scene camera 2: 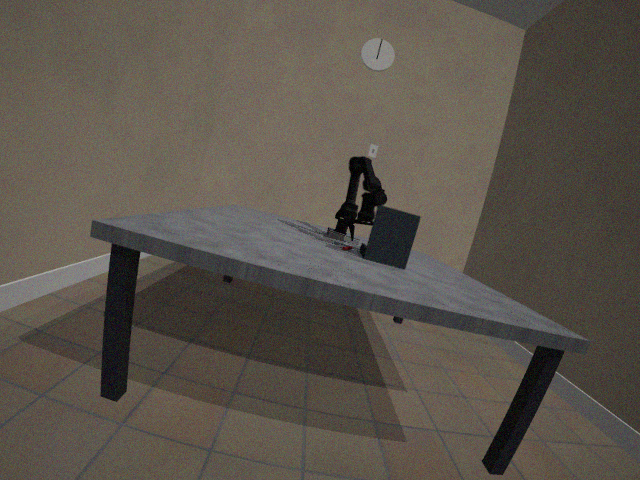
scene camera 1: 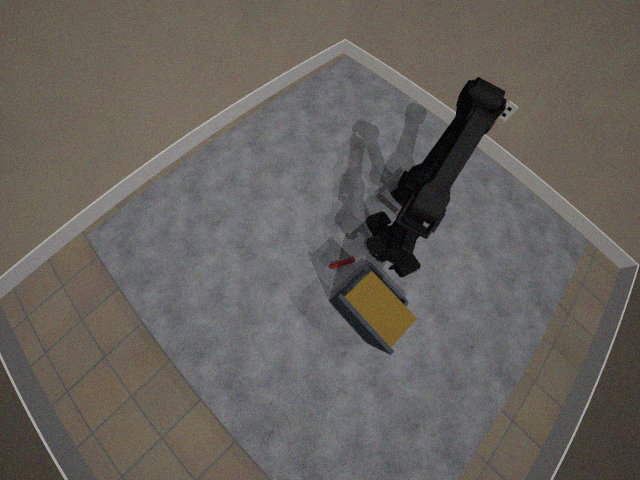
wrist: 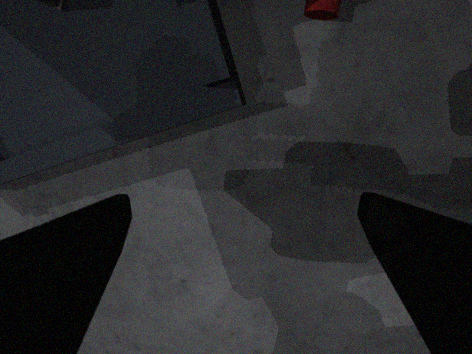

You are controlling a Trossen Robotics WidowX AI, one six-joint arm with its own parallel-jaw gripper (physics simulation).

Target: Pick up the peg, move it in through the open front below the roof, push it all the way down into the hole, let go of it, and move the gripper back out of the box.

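Places are measured from the arm's base along level axes (x ahead, y left, z up), in metres.
Where they show: gripper, fingertip midpoint: (scene camera 2: 362,242) (wrist: 246,204); arm's base, origin of the base link: (scene camera 2: 340,232) (scene camera 1: 403,195).
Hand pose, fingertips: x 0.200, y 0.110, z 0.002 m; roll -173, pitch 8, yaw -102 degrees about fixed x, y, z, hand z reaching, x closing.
Observation:
Things, the pixels of their top centre, and the offset from my fingertips. "spot": a spot on its surface instead. Level surfaces: height alone.
- red peg, middle of its top: (scene camera 1: 342,262) (scene camera 2: 348,246) dx +0.104, dy -0.056, dz -0.021 m
- yellow roof, middle of its top: (scene camera 1: 391,297) (scene camera 2: 395,210) dx +0.115, dy +0.082, dz +0.167 m
- box, surface spot: (wrist: 75,75) spot: dx +0.067, dy +0.071, dz -0.027 m
- grey table, its level: dz -0.035 m
The red peg (scene camera 1: 342,262) (scene camera 2: 346,248) lies on its side on the table, beside the box; in the wrist view one end of the peg (wrist: 322,9) shows at the top edge. The box has a yellow roof (scene camera 1: 379,308) and dark blue-grey walls (scene camera 2: 391,237); part of the box (wrist: 75,75) fills the upper left of the wrist view. My gripper (scene camera 1: 391,245) (wrist: 246,204) is open and empty, pointing down above the table close to the box, with the peg off to one side. The box partly hides it in scene camera 2. The hole does not show.
The grey table (scene camera 1: 232,310) (scene camera 2: 217,232) carries the arm and the box. The arm (scene camera 1: 454,149) (scene camera 2: 354,180) reaches over from its base. Shadows of the arm and box fall across the tabletop around the peg, and the wrist view is dark.

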